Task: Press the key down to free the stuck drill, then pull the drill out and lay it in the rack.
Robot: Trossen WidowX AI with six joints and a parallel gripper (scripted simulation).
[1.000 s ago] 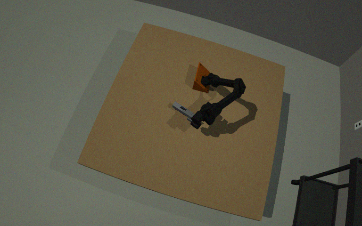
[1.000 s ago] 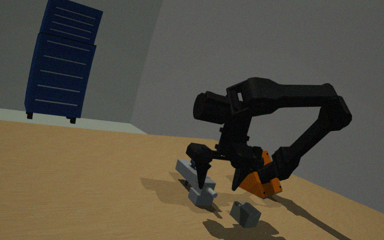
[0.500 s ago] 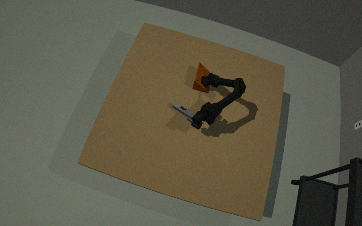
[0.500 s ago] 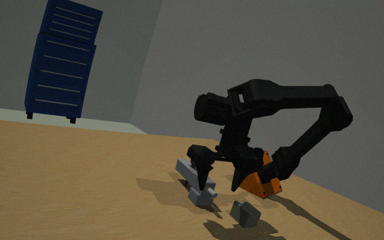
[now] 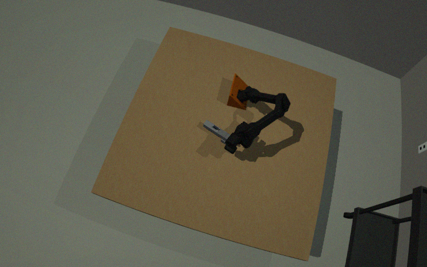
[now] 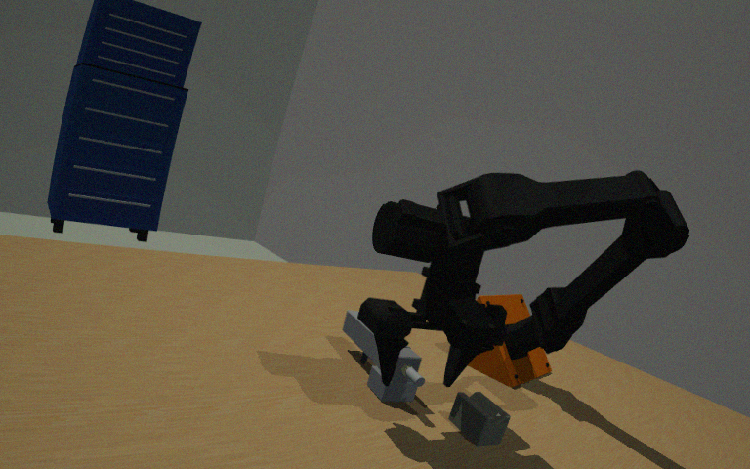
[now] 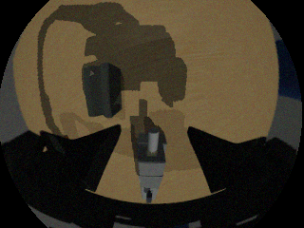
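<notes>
My gripper tip is 6 cm to the left of the drill and 2 cm past it. The rest, counted from my gripper tip: dark blue key: 14 cm to the right, 5 cm behind, 1 cm above; then grey holder block: 11 cm to the right, 4 cm behind; then grey rack: 7 cm to the left, 6 cm behind, 2 cm below.
</notes>
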